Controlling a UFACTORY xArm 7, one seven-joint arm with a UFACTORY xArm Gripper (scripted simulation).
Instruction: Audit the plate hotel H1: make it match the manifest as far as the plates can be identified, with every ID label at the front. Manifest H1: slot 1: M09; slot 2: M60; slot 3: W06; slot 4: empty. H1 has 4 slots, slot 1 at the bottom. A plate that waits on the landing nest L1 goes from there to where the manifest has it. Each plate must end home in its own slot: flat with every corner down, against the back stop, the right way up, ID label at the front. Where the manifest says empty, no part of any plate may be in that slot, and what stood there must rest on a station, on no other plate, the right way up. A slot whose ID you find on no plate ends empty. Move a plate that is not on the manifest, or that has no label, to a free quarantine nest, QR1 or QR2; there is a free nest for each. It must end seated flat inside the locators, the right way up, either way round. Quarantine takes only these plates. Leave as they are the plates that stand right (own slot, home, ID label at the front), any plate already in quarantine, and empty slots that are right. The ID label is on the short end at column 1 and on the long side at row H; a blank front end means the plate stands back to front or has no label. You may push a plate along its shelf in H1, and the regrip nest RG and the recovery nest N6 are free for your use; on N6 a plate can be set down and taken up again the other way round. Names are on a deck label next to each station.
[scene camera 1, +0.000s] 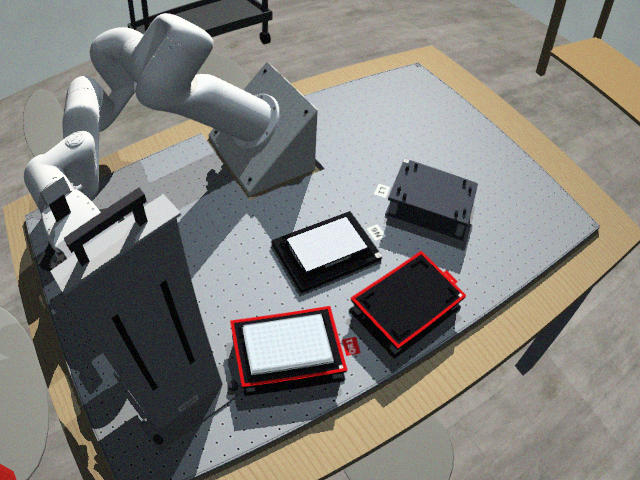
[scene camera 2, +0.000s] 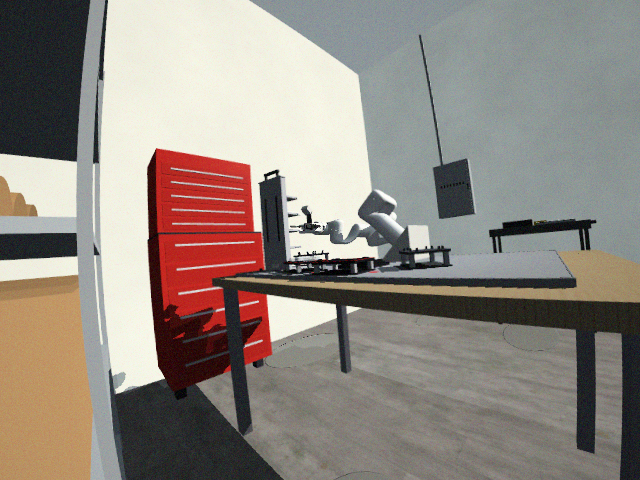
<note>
In view: my gripper (scene camera 1: 100, 269), a white well plate (scene camera 1: 300, 342), a dark-framed plate (scene camera 1: 321, 248), a plate hotel H1 (scene camera 2: 275, 252), a black nest N6 (scene camera 1: 351, 266), a handle (scene camera 1: 93, 227) and a red-framed quarantine nest (scene camera 1: 241, 344).
</note>
